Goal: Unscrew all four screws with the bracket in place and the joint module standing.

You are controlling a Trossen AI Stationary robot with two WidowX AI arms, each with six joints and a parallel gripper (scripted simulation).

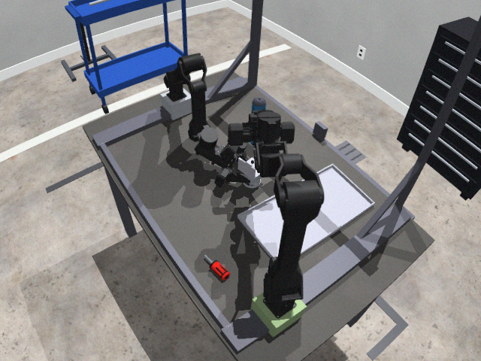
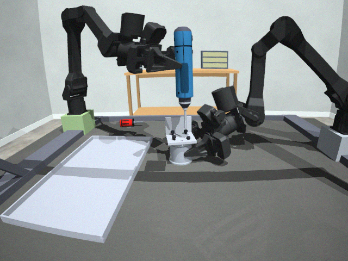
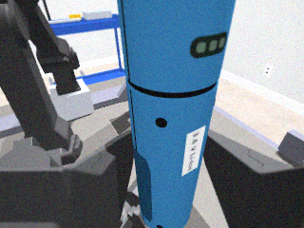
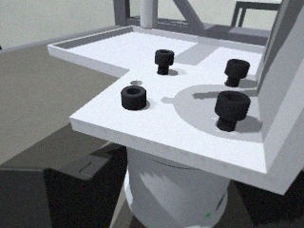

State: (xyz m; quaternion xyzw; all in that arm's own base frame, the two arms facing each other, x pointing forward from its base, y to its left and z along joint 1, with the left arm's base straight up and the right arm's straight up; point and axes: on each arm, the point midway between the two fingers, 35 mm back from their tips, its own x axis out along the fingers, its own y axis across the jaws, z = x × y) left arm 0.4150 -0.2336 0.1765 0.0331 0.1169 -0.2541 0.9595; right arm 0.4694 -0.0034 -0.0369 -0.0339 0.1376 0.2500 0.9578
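Note:
Now: right hand 20 mm past the joint module, 20 mm to the right of it and 10 mm above it. The rest, counted from my right hand: white tray: 140 mm behind, 210 mm to the left, 30 mm below; white bracket: 20 mm behind, 20 mm to the left, 40 mm above; screwdriver bit: 30 mm behind, 80 mm above.

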